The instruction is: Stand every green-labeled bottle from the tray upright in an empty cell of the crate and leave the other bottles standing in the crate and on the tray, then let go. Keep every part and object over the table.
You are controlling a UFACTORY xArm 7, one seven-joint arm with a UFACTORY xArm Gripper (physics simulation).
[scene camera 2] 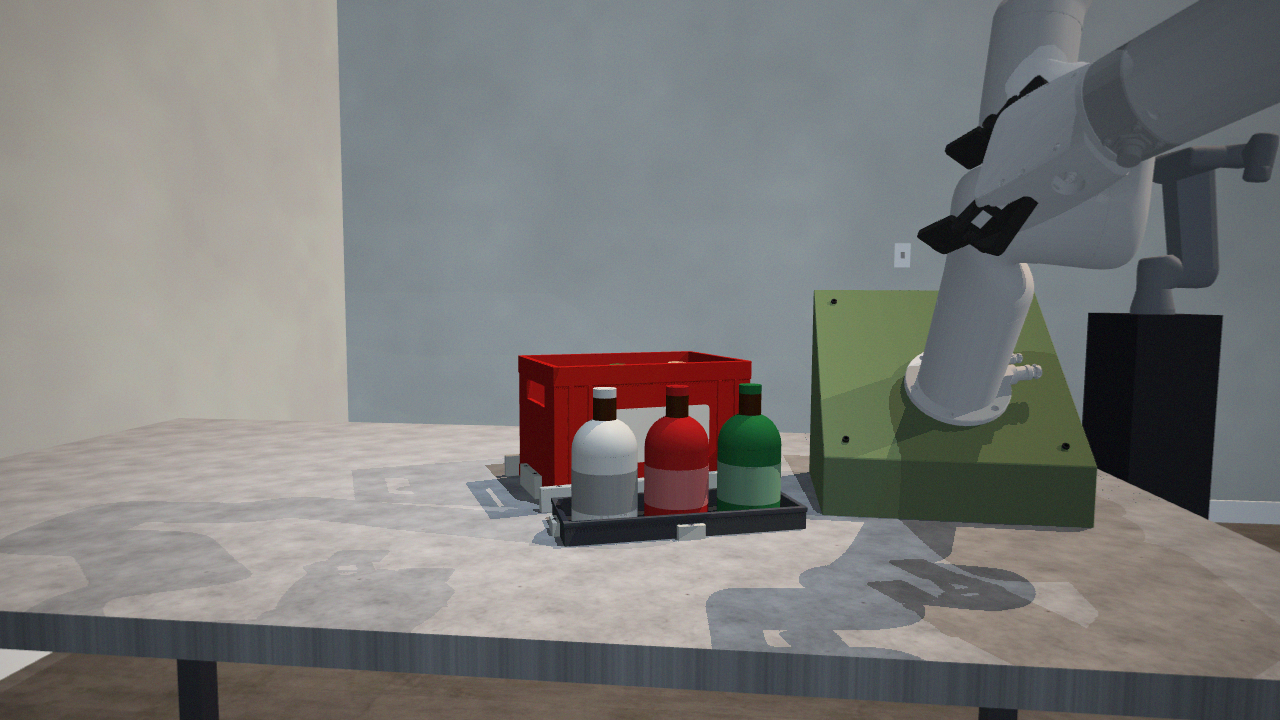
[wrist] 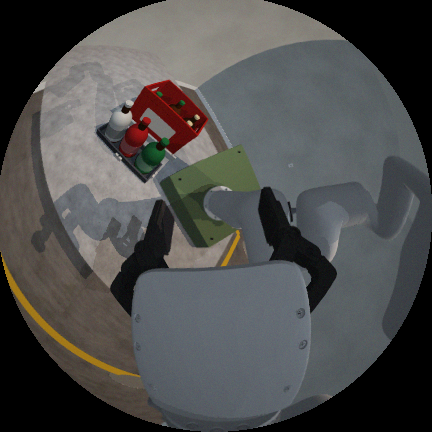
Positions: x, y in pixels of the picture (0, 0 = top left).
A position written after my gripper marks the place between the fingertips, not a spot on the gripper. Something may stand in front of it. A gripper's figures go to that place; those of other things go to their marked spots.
Labels:
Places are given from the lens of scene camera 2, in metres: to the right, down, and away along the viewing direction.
my gripper (scene camera 2: 943, 199): 0.27, -0.14, 0.66
red bottle (scene camera 2: 676, 464): 0.04, 0.11, 0.83
white bottle (scene camera 2: 604, 455): -0.04, 0.10, 0.81
green bottle (scene camera 2: 749, 444): 0.12, 0.09, 0.85

